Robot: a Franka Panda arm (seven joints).
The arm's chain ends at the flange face. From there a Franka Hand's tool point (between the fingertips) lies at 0.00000 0.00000 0.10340 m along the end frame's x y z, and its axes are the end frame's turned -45 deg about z.
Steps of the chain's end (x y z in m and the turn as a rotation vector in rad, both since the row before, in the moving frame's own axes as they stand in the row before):
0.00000 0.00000 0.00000 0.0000 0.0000 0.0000
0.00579 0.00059 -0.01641 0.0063 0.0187 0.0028
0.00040 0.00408 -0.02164 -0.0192 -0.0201 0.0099
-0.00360 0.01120 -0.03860 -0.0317 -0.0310 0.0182
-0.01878 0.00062 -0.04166 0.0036 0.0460 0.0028
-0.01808 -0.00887 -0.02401 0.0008 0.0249 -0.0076
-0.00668 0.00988 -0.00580 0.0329 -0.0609 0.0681
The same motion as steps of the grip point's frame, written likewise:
0.00000 0.00000 0.00000 0.0000 0.0000 0.0000
0.00550 0.00542 -0.01643 -0.0088 0.0177 0.0028
-0.00547 0.00309 -0.02168 0.0006 -0.0278 0.0099
-0.01505 0.00538 -0.03870 -0.0005 -0.0443 0.0182
-0.01010 -0.00974 -0.04177 -0.0300 0.0351 0.0028
-0.00463 -0.01730 -0.02404 -0.0170 0.0182 -0.0076
-0.01352 -0.00465 -0.00605 0.0663 -0.0198 0.0681

